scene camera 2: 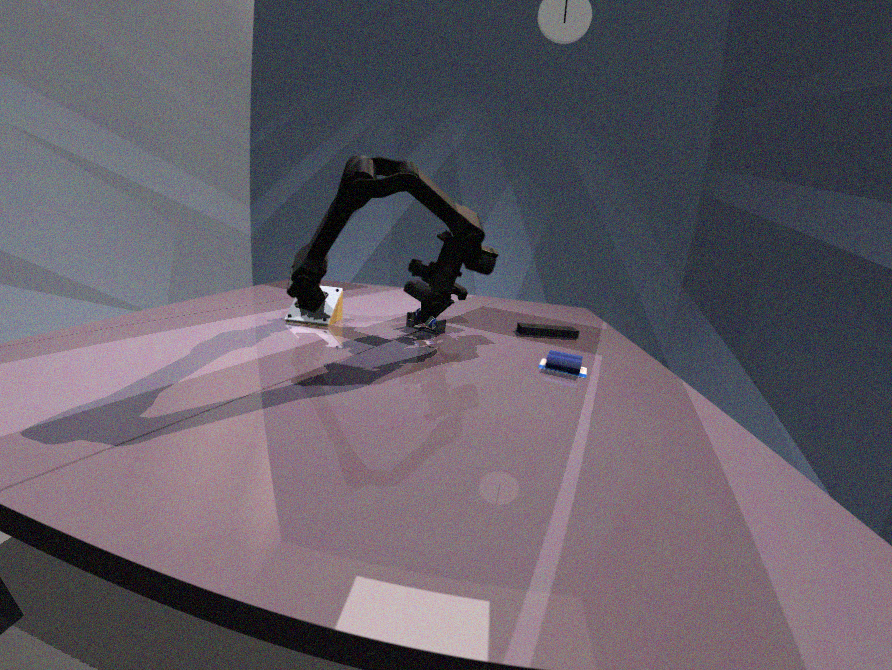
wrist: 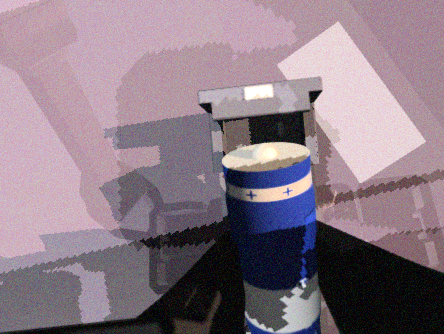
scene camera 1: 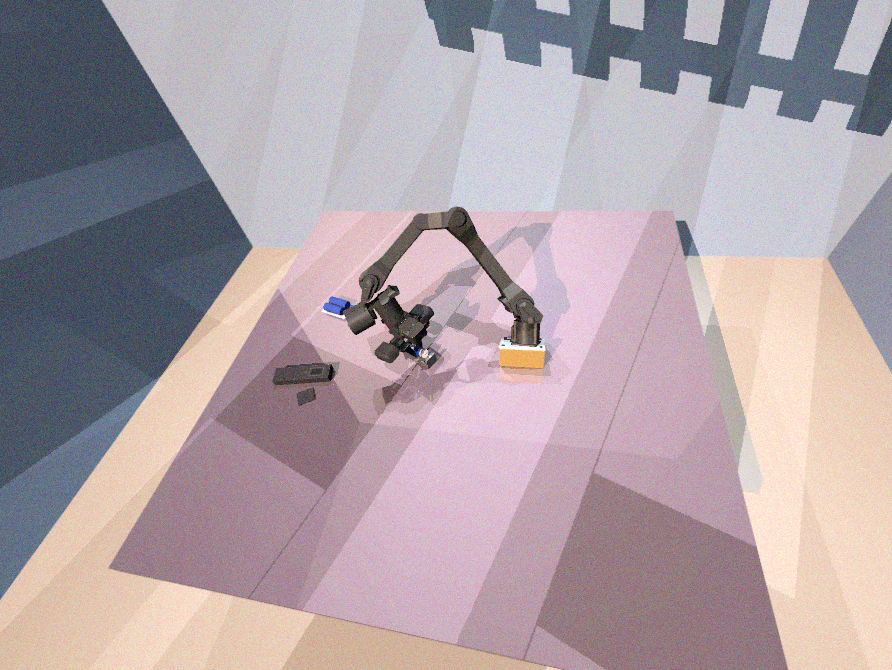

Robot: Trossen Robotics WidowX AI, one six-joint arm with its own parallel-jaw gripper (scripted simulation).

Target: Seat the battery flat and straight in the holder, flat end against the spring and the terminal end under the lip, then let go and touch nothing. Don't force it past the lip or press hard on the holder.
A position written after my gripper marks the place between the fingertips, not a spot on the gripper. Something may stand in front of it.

In view: my gripper (scene camera 2: 425, 322) and a long black block (scene camera 1: 314, 373).
My gripper also shows in the wrist view (wrist: 272, 238) and in scene camera 1 (scene camera 1: 418, 353).
